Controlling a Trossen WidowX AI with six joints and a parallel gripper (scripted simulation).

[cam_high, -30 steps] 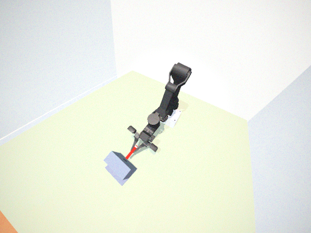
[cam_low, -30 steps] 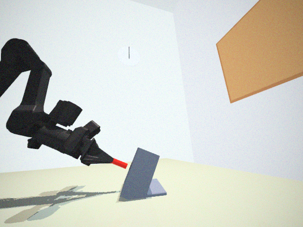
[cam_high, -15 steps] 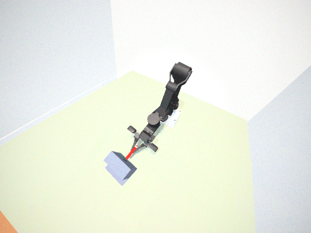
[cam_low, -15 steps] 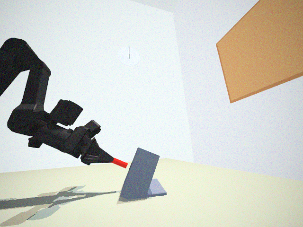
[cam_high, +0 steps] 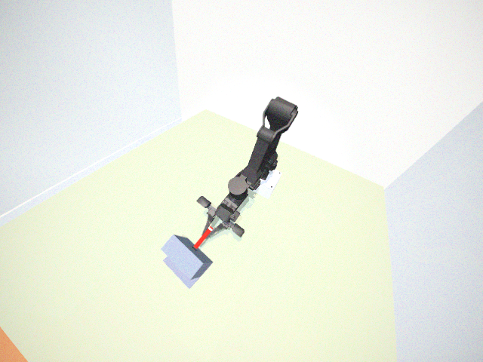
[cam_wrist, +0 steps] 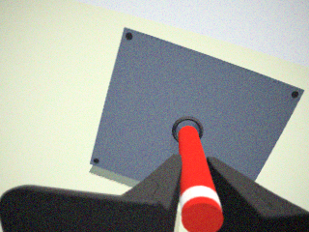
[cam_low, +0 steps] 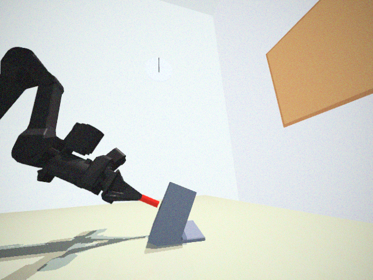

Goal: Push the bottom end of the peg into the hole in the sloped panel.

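Now: gripper tip 7 cm short of the grey sloped panel, 1 cm to the left of it and 3 cm above it. Round my gripper tip: red round peg 1 cm behind, 1 cm above; flat base plate 9 cm ahead, 2 cm to the right, 8 cm below.
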